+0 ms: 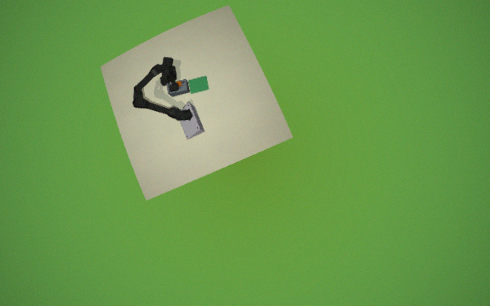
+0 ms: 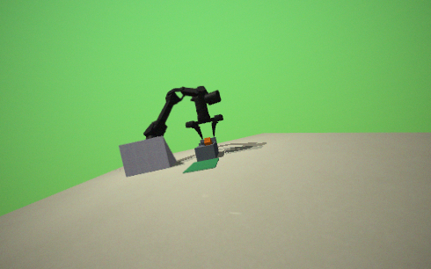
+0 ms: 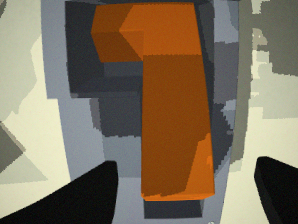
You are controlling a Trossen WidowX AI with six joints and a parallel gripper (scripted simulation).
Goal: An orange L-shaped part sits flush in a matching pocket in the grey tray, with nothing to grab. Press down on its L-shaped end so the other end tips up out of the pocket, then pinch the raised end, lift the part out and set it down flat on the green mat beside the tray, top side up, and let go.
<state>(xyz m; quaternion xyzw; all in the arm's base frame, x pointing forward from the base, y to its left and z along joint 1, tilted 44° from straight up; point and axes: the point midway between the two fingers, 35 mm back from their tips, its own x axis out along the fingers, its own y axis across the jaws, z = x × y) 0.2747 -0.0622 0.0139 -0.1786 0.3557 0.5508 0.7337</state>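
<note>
Right now my gripper tip is 1 cm past the orange L-shaped part, 4 cm to the right of it and 5 cm above it. The rest, counted from my gripper tip: green mat 7 cm behind, 13 cm to the right, 11 cm below.
</note>
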